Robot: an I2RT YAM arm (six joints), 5 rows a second.
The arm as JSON. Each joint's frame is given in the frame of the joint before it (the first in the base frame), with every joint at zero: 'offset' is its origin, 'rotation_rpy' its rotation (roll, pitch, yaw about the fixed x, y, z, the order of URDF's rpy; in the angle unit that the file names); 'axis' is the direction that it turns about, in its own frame. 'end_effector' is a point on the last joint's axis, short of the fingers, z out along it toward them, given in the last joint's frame.
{
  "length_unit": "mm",
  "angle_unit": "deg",
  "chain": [
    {
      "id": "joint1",
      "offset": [
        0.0,
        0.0,
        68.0
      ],
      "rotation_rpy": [
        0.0,
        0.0,
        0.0
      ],
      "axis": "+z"
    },
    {
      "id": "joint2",
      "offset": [
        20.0,
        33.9,
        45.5
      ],
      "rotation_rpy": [
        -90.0,
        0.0,
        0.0
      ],
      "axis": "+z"
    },
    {
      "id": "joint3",
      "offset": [
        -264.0,
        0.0,
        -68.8
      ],
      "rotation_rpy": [
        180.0,
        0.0,
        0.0
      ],
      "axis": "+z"
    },
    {
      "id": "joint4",
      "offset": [
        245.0,
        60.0,
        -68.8
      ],
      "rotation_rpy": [
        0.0,
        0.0,
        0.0
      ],
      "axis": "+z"
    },
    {
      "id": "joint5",
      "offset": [
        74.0,
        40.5,
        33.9
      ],
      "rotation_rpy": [
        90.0,
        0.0,
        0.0
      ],
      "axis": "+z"
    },
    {
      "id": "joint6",
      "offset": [
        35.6,
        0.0,
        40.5
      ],
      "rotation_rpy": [
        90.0,
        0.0,
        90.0
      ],
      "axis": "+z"
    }
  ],
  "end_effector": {
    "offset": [
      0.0,
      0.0,
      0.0
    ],
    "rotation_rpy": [
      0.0,
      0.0,
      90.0
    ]
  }
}
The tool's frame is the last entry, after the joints.
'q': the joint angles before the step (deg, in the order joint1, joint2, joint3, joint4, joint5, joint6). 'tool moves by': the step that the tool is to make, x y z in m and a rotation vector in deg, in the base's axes. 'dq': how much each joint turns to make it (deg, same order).
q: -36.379 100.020 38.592 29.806 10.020 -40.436
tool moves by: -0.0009 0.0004 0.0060 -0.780 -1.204 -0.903
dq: 0.045 -1.172 -0.202 0.359 0.769 0.570
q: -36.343 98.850 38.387 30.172 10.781 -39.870
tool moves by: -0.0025 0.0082 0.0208 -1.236 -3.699 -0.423
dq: 0.989 -4.896 -0.873 -0.635 0.682 1.730
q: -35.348 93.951 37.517 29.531 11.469 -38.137
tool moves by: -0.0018 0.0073 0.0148 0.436 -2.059 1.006
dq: 0.797 -3.777 -0.114 -2.475 -0.868 1.309
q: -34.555 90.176 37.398 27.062 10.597 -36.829
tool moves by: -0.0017 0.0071 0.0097 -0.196 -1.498 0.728
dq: 0.888 -2.737 -0.475 -1.039 -0.143 0.693
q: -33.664 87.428 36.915 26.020 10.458 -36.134
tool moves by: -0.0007 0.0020 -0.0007 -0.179 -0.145 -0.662
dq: 0.345 -0.223 -0.495 0.424 0.946 0.360
